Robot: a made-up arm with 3 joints. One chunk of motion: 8 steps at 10 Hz.
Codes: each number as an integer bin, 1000 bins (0 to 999) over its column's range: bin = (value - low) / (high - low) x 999, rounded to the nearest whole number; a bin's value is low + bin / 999 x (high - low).
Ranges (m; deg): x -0.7..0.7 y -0.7..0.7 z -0.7..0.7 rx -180..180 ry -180..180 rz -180..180
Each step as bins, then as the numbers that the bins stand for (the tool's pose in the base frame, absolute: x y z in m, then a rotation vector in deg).
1 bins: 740 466 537 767 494 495
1 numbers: 0.3370 -0.0469 0.0526 96.40 -1.98 -1.62
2 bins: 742 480 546 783 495 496
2 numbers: 0.3398 -0.0273 0.0652 102.16 -1.62 -1.26
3 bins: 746 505 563 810 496 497
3 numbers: 0.3454 0.0077 0.0890 111.89 -1.26 -0.90
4 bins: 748 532 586 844 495 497
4 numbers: 0.3482 0.0455 0.1212 124.14 -1.62 -0.90
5 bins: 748 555 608 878 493 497
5 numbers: 0.3482 0.0778 0.1521 136.40 -2.34 -0.90
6 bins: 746 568 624 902 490 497
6 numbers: 0.3454 0.0960 0.1745 145.05 -3.42 -0.90
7 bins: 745 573 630 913 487 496
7 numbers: 0.3440 0.1030 0.1829 149.01 -4.50 -1.26
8 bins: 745 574 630 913 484 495
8 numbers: 0.3440 0.1044 0.1829 149.01 -5.59 -1.62
